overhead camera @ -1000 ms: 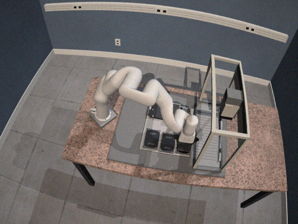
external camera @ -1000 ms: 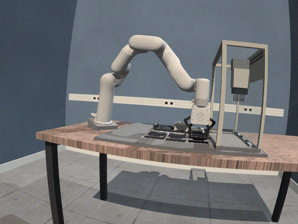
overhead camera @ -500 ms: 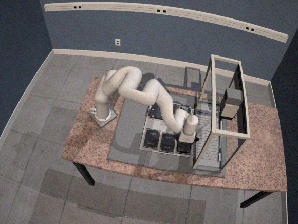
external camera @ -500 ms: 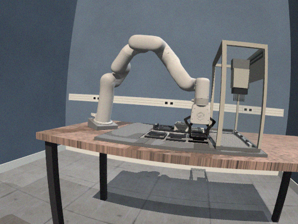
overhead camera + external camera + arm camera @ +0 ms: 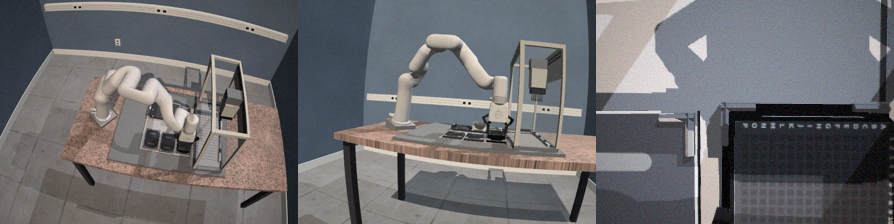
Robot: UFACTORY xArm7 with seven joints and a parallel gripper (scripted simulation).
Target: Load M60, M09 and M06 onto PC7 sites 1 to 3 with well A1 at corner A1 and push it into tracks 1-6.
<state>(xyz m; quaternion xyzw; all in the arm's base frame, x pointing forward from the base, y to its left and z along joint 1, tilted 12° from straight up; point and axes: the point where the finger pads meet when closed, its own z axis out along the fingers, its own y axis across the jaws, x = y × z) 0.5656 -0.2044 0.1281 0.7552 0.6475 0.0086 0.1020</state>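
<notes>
Now: the nest S3 4 cm below my hand. Round my hand: nest S2: 11 cm behind, 1 cm to the left, 4 cm below; then dark 384-well plate M60: 1 cm below; then nest S1: 22 cm behind, 4 cm to the left, 4 cm below.
</notes>
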